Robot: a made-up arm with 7 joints. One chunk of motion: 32 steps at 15 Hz.
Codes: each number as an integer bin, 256 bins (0 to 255) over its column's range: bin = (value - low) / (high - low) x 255, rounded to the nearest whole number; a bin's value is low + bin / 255 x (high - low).
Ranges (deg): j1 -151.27..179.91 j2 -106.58..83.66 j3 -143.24..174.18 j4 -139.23..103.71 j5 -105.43..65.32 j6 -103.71..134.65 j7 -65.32..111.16
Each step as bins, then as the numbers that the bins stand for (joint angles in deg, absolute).
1 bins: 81 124 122 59 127 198 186
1 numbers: -46.07 -14.07 8.62 -83.02 -20.39 81.37 63.41
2 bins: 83 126 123 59 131 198 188
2 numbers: -43.47 -12.58 9.87 -83.02 -17.71 81.37 64.79
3 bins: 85 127 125 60 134 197 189
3 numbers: -40.88 -11.83 12.36 -82.07 -15.70 80.43 65.48
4 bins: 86 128 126 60 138 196 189
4 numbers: -39.58 -11.09 13.60 -82.07 -13.02 79.50 65.48
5 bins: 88 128 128 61 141 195 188
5 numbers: -36.98 -11.09 16.09 -81.11 -11.02 78.57 64.79
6 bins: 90 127 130 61 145 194 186
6 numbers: -34.38 -11.83 18.58 -81.11 -8.34 77.63 63.41
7 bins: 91 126 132 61 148 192 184
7 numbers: -33.08 -12.58 21.07 -81.11 -6.33 75.76 62.02
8 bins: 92 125 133 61 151 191 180
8 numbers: -31.79 -13.33 22.32 -81.11 -4.32 74.83 59.25
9 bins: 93 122 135 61 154 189 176
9 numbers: -30.49 -15.56 24.81 -81.11 -2.31 72.96 56.49
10 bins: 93 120 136 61 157 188 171
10 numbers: -30.49 -17.06 26.05 -81.11 -0.30 72.02 53.03
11 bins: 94 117 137 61 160 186 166
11 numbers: -29.19 -19.29 27.30 -81.11 1.71 70.15 49.57
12 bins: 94 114 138 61 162 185 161
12 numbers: -29.19 -21.53 28.54 -81.11 3.05 69.22 46.10
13 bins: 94 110 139 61 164 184 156
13 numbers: -29.19 -24.52 29.79 -81.11 4.39 68.28 42.64
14 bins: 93 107 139 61 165 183 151
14 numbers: -30.49 -26.75 29.79 -81.11 5.06 67.35 39.18
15 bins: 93 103 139 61 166 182 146
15 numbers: -30.49 -29.74 29.79 -81.11 5.72 66.41 35.72
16 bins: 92 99 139 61 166 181 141
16 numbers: -31.79 -32.72 29.79 -81.11 5.72 65.48 32.26
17 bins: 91 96 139 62 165 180 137
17 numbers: -33.08 -34.96 29.79 -80.16 5.06 64.54 29.49
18 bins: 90 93 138 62 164 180 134
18 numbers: -34.38 -37.20 28.54 -80.16 4.39 64.54 27.42
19 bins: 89 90 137 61 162 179 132
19 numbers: -35.68 -39.44 27.30 -81.11 3.05 63.61 26.03
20 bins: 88 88 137 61 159 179 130
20 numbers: -36.98 -40.93 27.30 -81.11 1.04 63.61 24.65
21 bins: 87 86 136 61 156 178 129
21 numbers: -38.28 -42.42 26.05 -81.11 -0.97 62.67 23.96
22 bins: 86 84 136 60 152 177 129
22 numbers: -39.58 -43.91 26.05 -82.07 -3.65 61.74 23.96
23 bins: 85 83 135 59 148 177 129
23 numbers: -40.88 -44.66 24.81 -83.02 -6.33 61.74 23.96
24 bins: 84 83 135 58 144 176 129
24 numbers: -42.18 -44.66 24.81 -83.97 -9.01 60.81 23.96
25 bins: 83 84 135 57 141 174 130
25 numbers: -43.47 -43.91 24.81 -84.93 -11.02 58.94 24.65
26 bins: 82 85 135 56 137 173 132
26 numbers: -44.77 -43.17 24.81 -85.88 -13.69 58.00 26.03
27 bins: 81 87 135 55 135 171 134
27 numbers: -46.07 -41.67 24.81 -86.83 -15.03 56.13 27.42
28 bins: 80 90 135 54 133 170 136
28 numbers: -47.37 -39.44 24.81 -87.78 -16.37 55.20 28.80
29 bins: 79 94 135 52 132 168 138
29 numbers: -48.67 -36.45 24.81 -89.69 -17.04 53.33 30.19
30 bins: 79 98 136 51 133 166 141
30 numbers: -48.67 -33.47 26.05 -90.64 -16.37 51.46 32.26
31 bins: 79 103 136 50 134 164 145
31 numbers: -48.67 -29.74 26.05 -91.59 -15.70 49.59 35.03
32 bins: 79 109 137 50 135 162 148
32 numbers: -48.67 -25.26 27.30 -91.59 -15.03 47.72 37.11
